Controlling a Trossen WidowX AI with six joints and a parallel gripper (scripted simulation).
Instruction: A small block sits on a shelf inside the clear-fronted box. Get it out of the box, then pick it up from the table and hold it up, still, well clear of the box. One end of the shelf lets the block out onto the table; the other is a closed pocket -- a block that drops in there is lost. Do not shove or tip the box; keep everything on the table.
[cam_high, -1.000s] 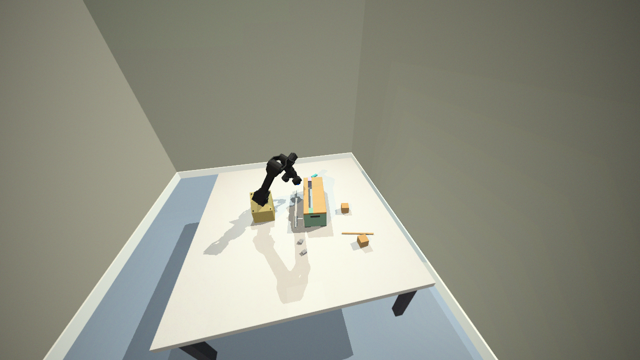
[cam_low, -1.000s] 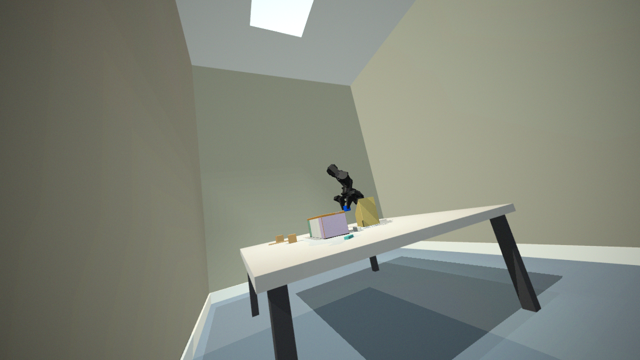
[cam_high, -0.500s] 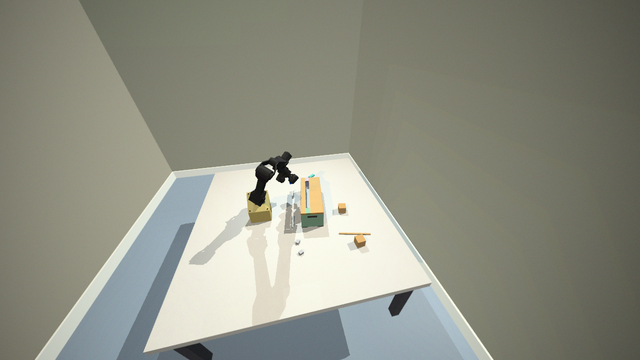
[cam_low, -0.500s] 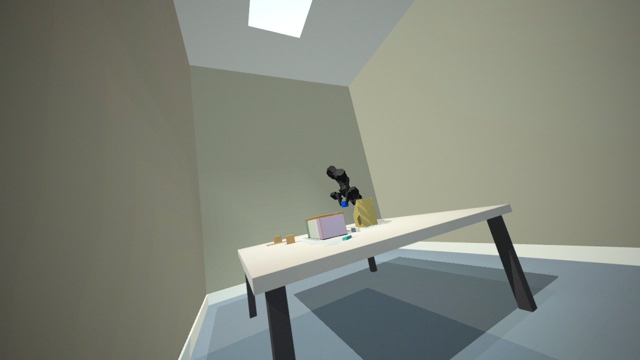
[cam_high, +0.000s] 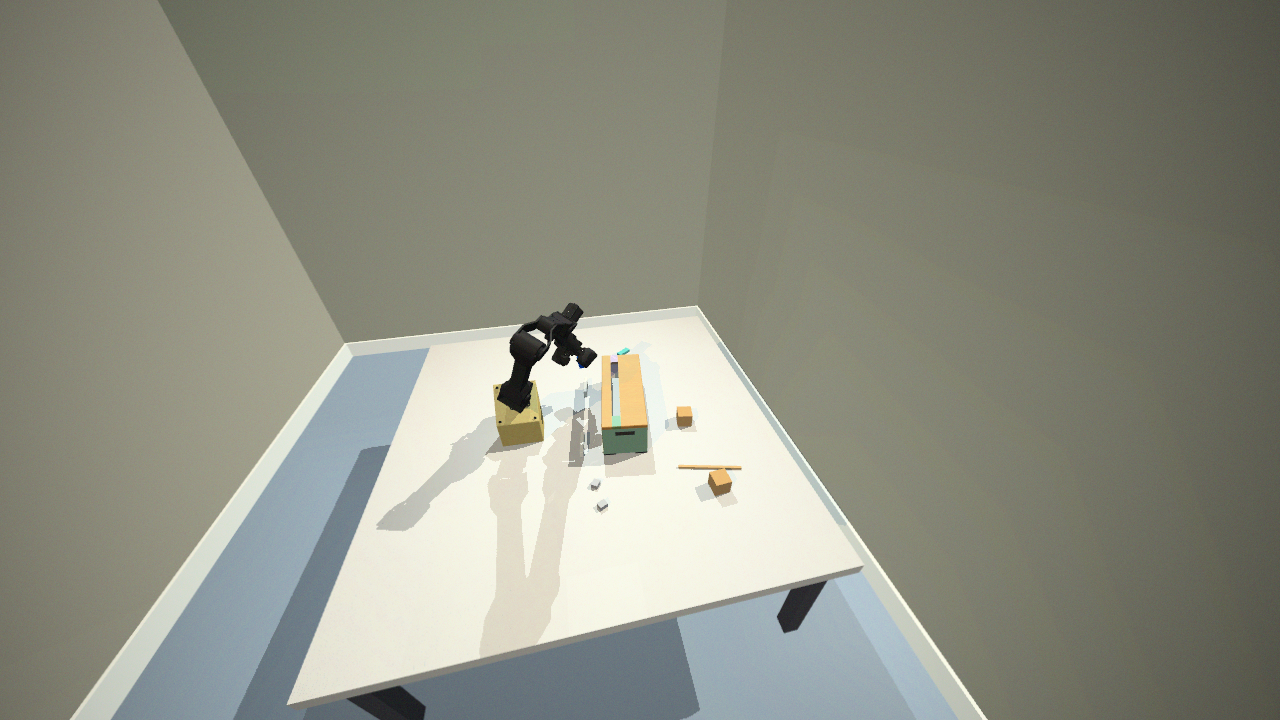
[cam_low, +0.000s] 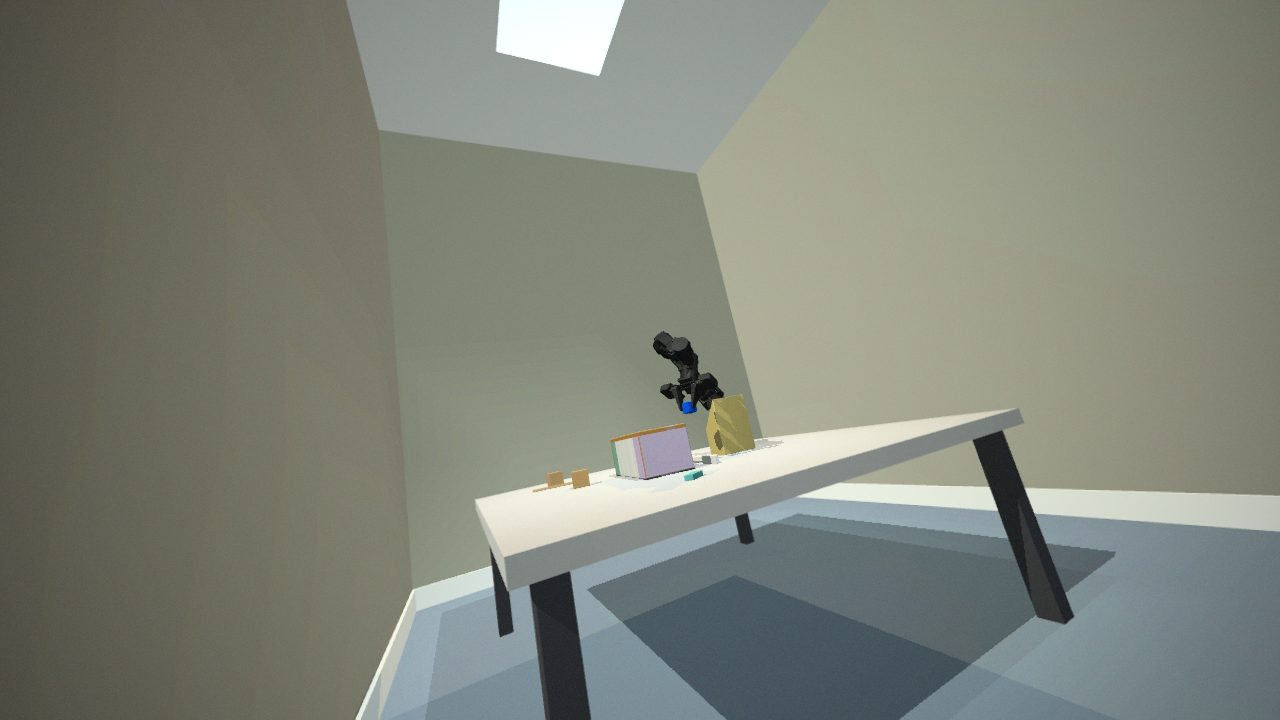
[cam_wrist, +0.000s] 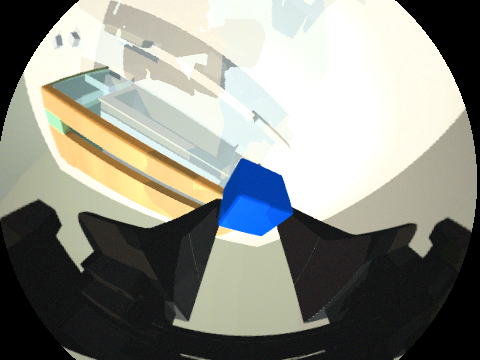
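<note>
The small blue block is 1 cm behind my gripper tip and 1 cm to the right of it. Also, from my gripper tip: teal piece (19 cm ahead, 25 cm to the left, 17 cm below); thin wooden stick (32 cm ahead, 43 cm to the right, 17 cm below); box (7 cm ahead, 12 cm to the right, 11 cm below).
</note>
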